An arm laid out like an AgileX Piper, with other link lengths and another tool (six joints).
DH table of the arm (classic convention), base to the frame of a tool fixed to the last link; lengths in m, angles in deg. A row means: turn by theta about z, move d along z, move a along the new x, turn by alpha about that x. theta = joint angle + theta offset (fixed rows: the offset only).
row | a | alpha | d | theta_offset
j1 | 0 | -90 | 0.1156 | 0
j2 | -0.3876 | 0 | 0 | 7.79
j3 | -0.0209 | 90 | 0 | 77.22
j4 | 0 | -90 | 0.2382 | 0
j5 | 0 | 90 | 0 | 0
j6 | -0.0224 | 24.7 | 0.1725 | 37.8
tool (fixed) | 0 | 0 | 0.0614 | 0
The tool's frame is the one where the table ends.
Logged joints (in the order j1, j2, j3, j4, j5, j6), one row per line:
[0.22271 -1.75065 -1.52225 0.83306 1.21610 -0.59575]
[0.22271 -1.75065 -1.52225 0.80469 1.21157 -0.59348]
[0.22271 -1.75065 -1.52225 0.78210 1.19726 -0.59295]
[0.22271 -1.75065 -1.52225 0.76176 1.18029 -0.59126]
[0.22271 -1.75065 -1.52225 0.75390 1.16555 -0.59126]
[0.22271 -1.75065 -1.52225 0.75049 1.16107 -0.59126]
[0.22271 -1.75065 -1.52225 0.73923 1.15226 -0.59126]
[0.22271 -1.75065 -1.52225 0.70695 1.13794 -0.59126]
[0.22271 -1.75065 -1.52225 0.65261 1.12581 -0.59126]
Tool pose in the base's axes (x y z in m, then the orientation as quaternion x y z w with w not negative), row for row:
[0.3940 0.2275 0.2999 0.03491 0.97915 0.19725 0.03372]
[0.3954 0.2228 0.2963 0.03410 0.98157 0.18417 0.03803]
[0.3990 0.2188 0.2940 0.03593 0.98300 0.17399 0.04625]
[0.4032 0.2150 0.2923 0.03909 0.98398 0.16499 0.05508]
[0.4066 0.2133 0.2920 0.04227 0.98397 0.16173 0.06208]
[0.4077 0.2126 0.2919 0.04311 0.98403 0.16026 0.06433]
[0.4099 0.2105 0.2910 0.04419 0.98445 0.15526 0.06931]
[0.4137 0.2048 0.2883 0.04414 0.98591 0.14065 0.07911]
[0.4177 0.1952 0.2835 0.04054 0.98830 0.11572 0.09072]
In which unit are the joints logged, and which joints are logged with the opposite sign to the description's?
The joints are logged in radians. Opposite sign: j2.
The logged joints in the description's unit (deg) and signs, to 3 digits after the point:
[12.760 100.305 -87.219 47.731 69.677 -34.134]
[12.760 100.305 -87.219 46.105 69.418 -34.004]
[12.760 100.305 -87.219 44.811 68.598 -33.974]
[12.760 100.305 -87.219 43.646 67.626 -33.877]
[12.760 100.305 -87.219 43.195 66.781 -33.877]
[12.760 100.305 -87.219 43.000 66.524 -33.877]
[12.760 100.305 -87.219 42.355 66.020 -33.877]
[12.760 100.305 -87.219 40.505 65.199 -33.877]
[12.760 100.305 -87.219 37.392 64.504 -33.877]

